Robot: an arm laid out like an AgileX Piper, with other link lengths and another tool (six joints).
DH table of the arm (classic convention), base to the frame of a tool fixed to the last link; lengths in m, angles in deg. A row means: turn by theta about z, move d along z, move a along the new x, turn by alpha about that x. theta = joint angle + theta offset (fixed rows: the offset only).
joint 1: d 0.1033; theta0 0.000; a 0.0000; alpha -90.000
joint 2: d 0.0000; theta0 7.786; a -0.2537; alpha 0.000
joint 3: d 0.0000; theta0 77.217; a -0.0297; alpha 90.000
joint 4: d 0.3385; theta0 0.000; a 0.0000; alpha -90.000
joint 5: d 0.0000; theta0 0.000; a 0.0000; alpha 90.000
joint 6: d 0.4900; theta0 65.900; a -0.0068; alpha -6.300
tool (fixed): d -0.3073; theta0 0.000; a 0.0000; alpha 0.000
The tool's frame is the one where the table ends.
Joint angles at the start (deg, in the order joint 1, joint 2, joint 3, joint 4, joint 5, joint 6):
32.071 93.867 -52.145 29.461 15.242 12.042
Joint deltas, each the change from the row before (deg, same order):
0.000 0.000 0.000 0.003 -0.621 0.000
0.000 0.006 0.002 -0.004 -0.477 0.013
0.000 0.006 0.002 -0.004 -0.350 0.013
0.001 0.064 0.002 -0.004 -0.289 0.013
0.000 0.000 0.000 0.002 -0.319 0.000
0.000 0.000 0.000 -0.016 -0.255 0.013
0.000 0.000 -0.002 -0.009 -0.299 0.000
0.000 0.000 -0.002 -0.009 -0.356 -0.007
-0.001 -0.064 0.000 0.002 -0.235 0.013
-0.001 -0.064 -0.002 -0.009 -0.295 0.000
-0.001 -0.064 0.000 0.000 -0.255 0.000
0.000 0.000 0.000 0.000 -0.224 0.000
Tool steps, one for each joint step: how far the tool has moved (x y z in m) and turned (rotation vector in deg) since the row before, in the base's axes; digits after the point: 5 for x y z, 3 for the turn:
0.00187 0.00010 0.00078 0.134 -0.554 -0.247
0.00141 0.00006 0.00055 0.101 -0.416 -0.195
0.00103 0.00004 0.00040 0.074 -0.302 -0.145
0.00076 -0.00001 -0.00012 0.030 -0.198 -0.120
0.00095 0.00004 0.00042 0.069 -0.284 -0.127
0.00076 0.00002 0.00034 0.050 -0.229 -0.100
0.00090 0.00003 0.00042 0.059 -0.273 -0.112
0.00107 0.00003 0.00050 0.067 -0.327 -0.129
0.00078 0.00008 0.00082 0.092 -0.258 -0.104
0.00097 0.00007 0.00092 0.092 -0.323 -0.112
0.00084 0.00007 0.00085 0.089 -0.282 -0.101
0.00066 0.00002 0.00032 0.048 -0.200 -0.088

